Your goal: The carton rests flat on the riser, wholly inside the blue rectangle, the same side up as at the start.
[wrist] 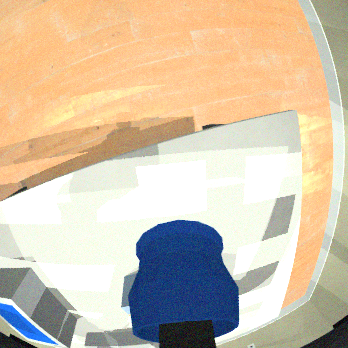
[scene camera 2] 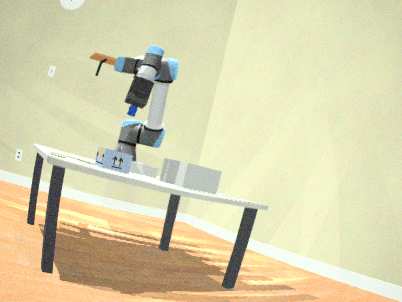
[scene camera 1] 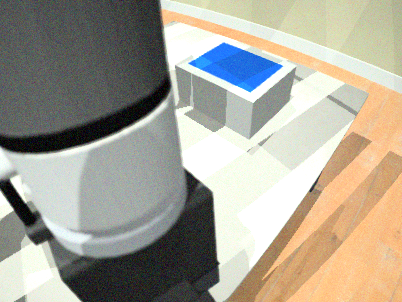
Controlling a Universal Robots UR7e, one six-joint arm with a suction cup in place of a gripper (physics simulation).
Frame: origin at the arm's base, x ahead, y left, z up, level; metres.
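Where they show: hand, its tool point: (wrist: 179, 253) (scene camera 2: 131, 114).
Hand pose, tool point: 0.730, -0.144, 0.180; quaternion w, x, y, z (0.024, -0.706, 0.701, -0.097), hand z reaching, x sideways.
Note:
Each offset is from my tool point to the top centre of the thing, as dx, dy, dz. Level surfaces: height alone.
The carton @(-0.299, +0.017, -0.150) (scene camera 2: 114, 160) is a pale blue-grey box with up arrows and a tan strip of tape. It stands flat on the table, left of the riser and apart from it. A sliver of the carton (wrist: 127, 291) shows beside the cup in the wrist view; it does not show in scene camera 1. The riser @(-0.393, +0.442, -0.120) (scene camera 1: 239, 116) (scene camera 2: 202, 178) (wrist: 34, 291) is a grey-white block. Nothing stands on its blue rectangle @(-0.393, +0.442, -0.120) (scene camera 1: 237, 66) (wrist: 21, 322). My gripper, a blue suction cup (scene camera 2: 132, 111) (wrist: 180, 235), is open and holds nothing, high above the table.
The white table @(dz -0.240) (scene camera 1: 270, 187) (scene camera 2: 239, 201) (wrist: 175, 185) carries the carton and riser. The arm's low pale base block (scene camera 2: 145, 169) lies between them, farther back. An orange wall shelf (scene camera 2: 102, 58) is behind the arm. The arm covers the left of scene camera 1.

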